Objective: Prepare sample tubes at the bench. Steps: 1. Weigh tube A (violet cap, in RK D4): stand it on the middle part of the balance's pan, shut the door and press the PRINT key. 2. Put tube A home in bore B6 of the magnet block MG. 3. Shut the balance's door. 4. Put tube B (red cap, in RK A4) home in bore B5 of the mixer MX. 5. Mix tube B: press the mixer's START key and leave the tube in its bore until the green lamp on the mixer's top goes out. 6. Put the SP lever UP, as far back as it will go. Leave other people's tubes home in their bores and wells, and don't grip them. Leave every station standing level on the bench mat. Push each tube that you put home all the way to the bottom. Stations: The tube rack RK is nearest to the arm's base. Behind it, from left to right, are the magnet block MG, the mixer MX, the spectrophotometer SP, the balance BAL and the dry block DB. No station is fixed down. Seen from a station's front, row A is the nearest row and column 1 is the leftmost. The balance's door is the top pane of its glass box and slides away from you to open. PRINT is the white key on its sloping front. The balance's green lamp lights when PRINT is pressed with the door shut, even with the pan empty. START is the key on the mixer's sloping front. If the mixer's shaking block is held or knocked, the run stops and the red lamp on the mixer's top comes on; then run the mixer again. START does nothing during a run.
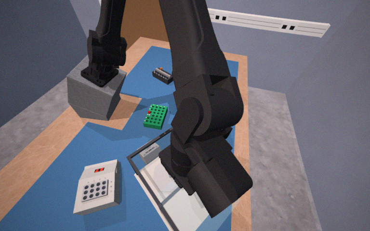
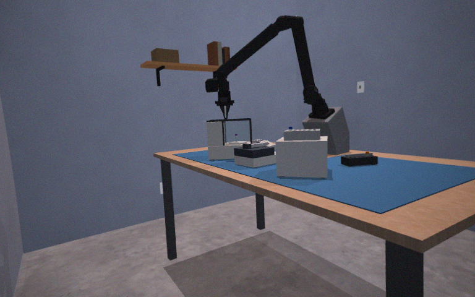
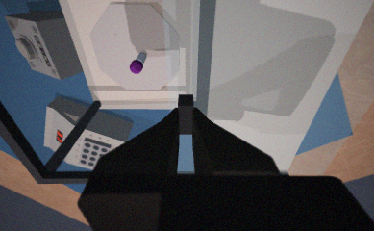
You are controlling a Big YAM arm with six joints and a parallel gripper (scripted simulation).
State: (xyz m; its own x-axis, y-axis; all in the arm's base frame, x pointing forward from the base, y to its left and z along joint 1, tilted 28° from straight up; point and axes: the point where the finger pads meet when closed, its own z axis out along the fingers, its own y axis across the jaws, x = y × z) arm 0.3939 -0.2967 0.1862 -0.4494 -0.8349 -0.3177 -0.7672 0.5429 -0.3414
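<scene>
My gripper is now 3 cm short of the balance door, 1 cm to the left of it and 1 cm above it. From my hand the other things lie so: dry block DB 27 cm behind, 6 cm to the right, 19 cm below; SP lever 2 cm behind, 29 cm to the left, 13 cm below; white print key 18 cm behind, 11 cm to the left, 15 cm below.
</scene>
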